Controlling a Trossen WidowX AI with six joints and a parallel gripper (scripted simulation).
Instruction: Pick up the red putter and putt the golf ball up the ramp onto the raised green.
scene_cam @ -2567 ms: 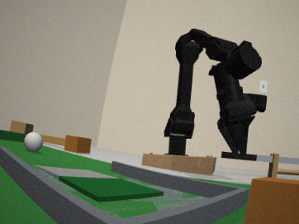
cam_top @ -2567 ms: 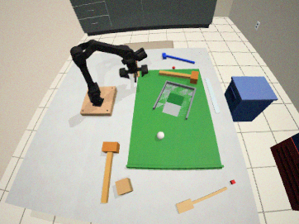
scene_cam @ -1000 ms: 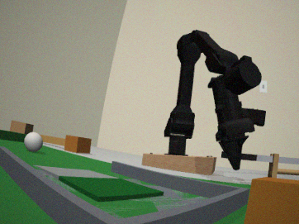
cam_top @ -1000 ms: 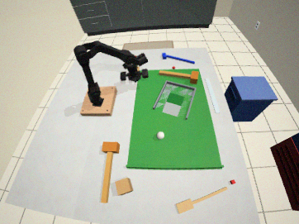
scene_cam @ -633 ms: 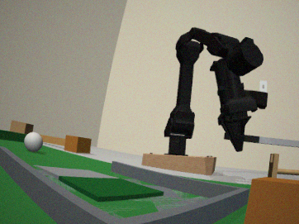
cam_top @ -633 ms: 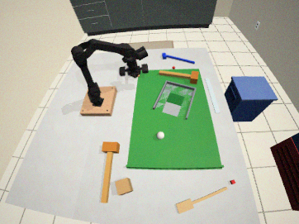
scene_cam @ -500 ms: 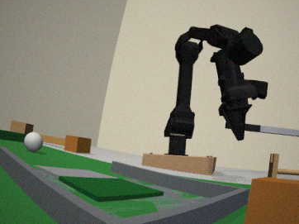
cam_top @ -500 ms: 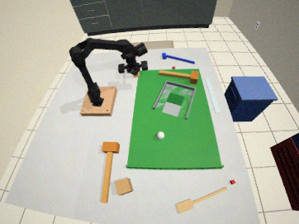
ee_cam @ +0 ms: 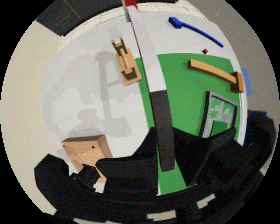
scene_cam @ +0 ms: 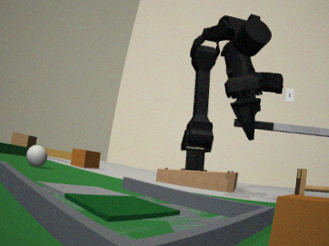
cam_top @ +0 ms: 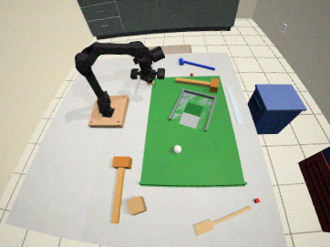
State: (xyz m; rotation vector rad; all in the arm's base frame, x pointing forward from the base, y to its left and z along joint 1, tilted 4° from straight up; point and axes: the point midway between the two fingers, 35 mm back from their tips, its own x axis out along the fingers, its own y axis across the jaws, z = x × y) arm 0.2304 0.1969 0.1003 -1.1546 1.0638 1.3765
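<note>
The red putter is 110 mm to the left of my gripper tip, 20 mm behind it and 20 mm above it. The rest, counted from my gripper tip: green mat 250 mm ahead, 150 mm to the right, 120 mm below; then white golf ball 350 mm to the right, 210 mm ahead, 100 mm below; then blue mallet 350 mm to the left, 250 mm ahead, 110 mm below.
</note>
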